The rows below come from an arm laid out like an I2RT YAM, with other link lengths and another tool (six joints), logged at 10 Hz.
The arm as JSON. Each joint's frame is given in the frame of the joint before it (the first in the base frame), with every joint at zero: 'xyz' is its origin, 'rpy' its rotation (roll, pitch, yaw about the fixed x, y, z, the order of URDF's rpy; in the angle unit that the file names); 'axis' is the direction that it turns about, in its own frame. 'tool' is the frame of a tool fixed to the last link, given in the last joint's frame.
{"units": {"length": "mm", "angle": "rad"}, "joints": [
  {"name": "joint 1", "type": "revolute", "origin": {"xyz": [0.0, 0.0, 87.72], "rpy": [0.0, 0.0, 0.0]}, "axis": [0.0, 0.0, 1.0]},
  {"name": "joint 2", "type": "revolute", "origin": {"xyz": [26.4, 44.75, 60.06], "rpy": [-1.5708, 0.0, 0.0]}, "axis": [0.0, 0.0, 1.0]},
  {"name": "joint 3", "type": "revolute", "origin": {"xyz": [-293.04, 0.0, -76.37], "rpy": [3.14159, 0.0, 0.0]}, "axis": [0.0, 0.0, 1.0]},
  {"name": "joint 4", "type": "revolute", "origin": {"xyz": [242.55, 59.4, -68.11], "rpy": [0.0, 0.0, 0.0]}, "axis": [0.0, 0.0, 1.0]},
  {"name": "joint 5", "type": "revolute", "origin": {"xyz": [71.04, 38.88, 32.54], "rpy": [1.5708, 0.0, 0.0]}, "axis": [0.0, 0.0, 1.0]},
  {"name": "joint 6", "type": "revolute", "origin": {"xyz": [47.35, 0.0, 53.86], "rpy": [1.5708, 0.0, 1.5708]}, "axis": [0.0, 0.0, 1.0]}
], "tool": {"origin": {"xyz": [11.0, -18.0, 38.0], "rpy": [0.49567, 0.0, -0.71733]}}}
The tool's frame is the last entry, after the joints.
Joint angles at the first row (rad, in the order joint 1, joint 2, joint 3, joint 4, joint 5, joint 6):
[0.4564, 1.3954, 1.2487, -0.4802, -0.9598, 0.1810]
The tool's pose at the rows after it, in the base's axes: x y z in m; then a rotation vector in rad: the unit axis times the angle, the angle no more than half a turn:
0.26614 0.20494 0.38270 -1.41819 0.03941 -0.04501
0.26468 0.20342 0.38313 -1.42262 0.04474 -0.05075
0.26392 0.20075 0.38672 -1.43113 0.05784 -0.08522
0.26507 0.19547 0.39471 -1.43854 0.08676 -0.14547
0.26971 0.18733 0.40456 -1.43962 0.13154 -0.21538
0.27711 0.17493 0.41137 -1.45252 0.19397 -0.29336
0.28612 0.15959 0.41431 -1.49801 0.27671 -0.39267
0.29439 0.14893 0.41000 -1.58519 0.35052 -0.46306
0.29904 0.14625 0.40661 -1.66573 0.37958 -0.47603
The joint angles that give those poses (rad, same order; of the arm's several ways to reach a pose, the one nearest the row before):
[0.4587, 1.3913, 1.2446, -0.4827, -0.9618, 0.1795]
[0.4579, 1.3838, 1.2422, -0.4893, -0.9543, 0.1806]
[0.4584, 1.3686, 1.2436, -0.4893, -0.9203, 0.1938]
[0.4538, 1.3492, 1.2560, -0.4893, -0.8665, 0.2219]
[0.4375, 1.3357, 1.2786, -0.4909, -0.8120, 0.2578]
[0.4074, 1.3294, 1.3045, -0.5116, -0.7509, 0.2813]
[0.3758, 1.3326, 1.3395, -0.5657, -0.6534, 0.2853]
[0.3605, 1.3586, 1.3841, -0.6561, -0.5493, 0.2587]
[0.3605, 1.3939, 1.4360, -0.7476, -0.4924, 0.2208]

